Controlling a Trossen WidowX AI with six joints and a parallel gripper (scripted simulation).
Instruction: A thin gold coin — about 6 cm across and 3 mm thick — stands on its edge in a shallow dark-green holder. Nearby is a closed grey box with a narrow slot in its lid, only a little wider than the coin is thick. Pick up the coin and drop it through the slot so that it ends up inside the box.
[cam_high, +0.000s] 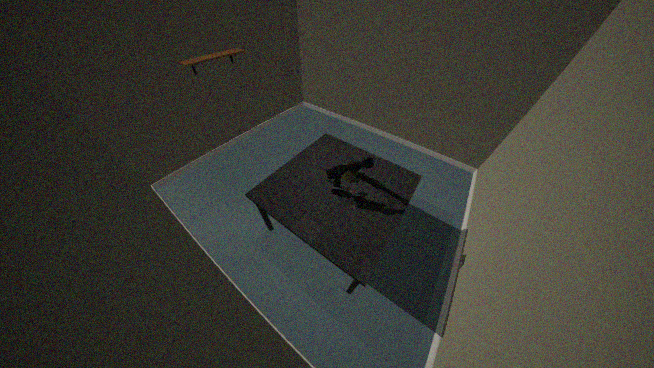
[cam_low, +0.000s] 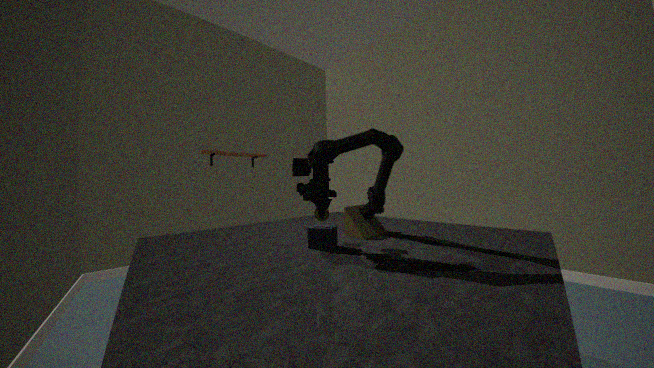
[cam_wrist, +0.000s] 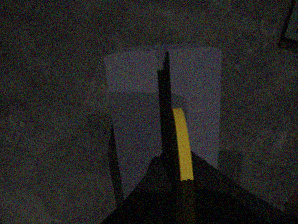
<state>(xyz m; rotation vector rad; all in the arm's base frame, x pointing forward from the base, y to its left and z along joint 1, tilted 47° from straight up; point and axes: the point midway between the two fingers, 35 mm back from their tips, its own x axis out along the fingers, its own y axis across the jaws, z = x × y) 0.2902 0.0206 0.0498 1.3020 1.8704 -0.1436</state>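
Right now my gripper tip is 20 mm below the gold coin.
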